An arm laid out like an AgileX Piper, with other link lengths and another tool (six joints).
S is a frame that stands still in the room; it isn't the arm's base.
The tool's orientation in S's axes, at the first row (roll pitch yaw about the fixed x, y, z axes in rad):
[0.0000 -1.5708 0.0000]
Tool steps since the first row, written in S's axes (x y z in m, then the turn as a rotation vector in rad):
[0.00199 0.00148 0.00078 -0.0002 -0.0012 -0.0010]
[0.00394 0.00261 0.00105 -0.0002 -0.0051 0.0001]
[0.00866 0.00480 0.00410 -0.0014 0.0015 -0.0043]
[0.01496 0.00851 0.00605 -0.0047 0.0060 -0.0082]
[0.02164 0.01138 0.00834 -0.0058 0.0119 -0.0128]
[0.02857 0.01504 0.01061 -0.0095 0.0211 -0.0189]
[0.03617 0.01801 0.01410 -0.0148 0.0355 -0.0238]
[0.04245 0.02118 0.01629 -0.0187 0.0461 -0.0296]
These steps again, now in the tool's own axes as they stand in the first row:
[0.00078 0.00148 -0.00199 -0.0010 -0.0012 0.0002]
[0.00105 0.00261 -0.00394 0.0001 -0.0051 0.0002]
[0.00410 0.00480 -0.00866 -0.0043 0.0015 0.0014]
[0.00605 0.00851 -0.01496 -0.0082 0.0060 0.0047]
[0.00834 0.01138 -0.02164 -0.0128 0.0119 0.0058]
[0.01061 0.01504 -0.02857 -0.0189 0.0211 0.0095]
[0.01410 0.01801 -0.03617 -0.0238 0.0355 0.0148]
[0.01629 0.02118 -0.04245 -0.0296 0.0461 0.0187]

